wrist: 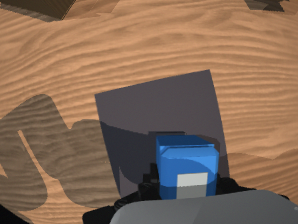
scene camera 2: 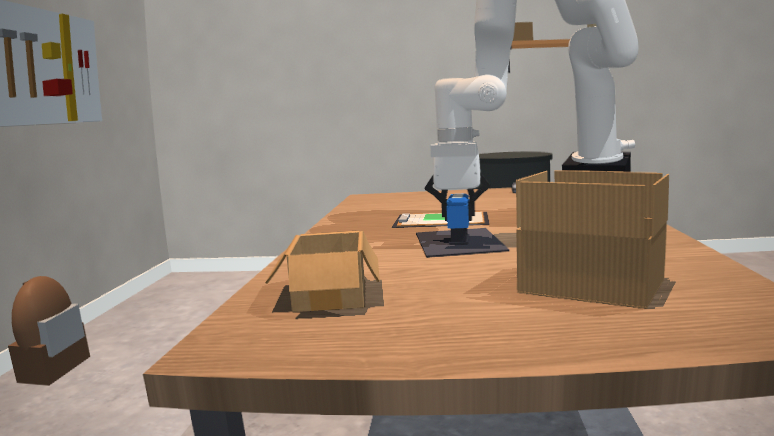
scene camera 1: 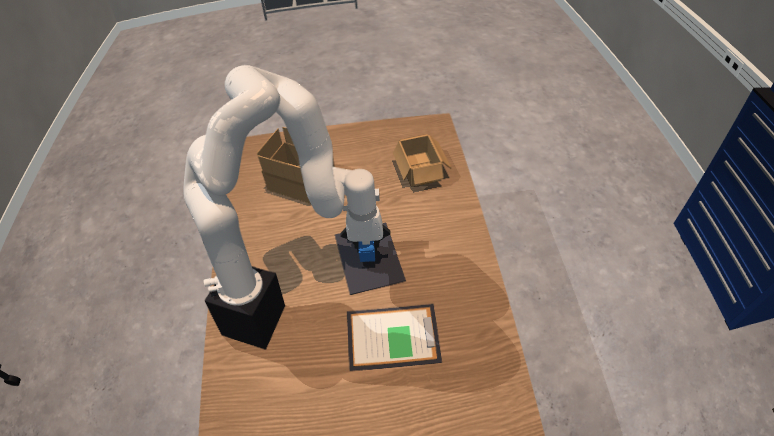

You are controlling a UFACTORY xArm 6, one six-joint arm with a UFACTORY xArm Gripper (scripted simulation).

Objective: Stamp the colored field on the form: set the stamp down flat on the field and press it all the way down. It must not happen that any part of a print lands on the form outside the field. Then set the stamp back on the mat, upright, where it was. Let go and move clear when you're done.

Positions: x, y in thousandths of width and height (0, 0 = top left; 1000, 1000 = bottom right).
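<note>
My gripper (scene camera 2: 592, 506) is visible, also at (wrist: 592, 783). A cardboard box (scene camera 2: 746, 552) is visible, also at (scene camera 1: 365, 409). A blue stamp (wrist: 629, 739) is visible.
</note>
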